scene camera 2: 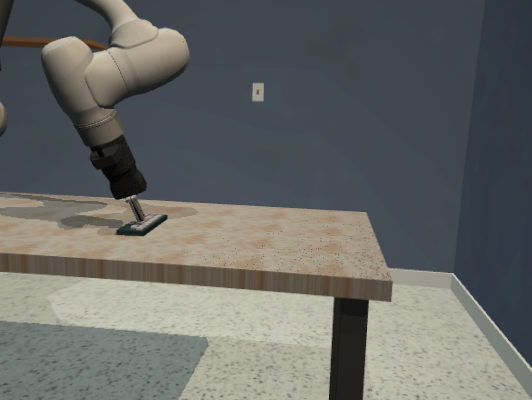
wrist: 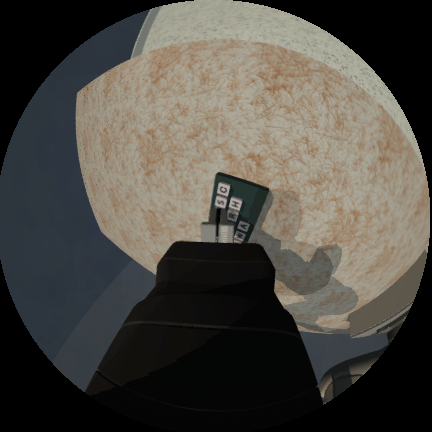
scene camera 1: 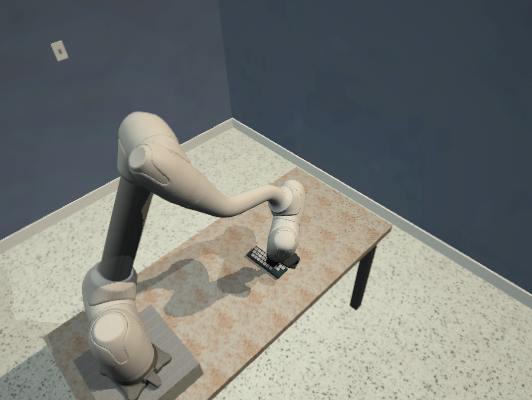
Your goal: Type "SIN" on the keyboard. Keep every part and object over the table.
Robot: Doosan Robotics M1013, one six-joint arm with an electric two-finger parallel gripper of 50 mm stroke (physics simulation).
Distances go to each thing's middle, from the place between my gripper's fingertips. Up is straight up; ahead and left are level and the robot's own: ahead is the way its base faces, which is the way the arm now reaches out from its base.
Labels:
The dark green keyboard (wrist: 244,199) lies 10 mm behind my hand, 50 mm to the left of it and 20 mm below it.

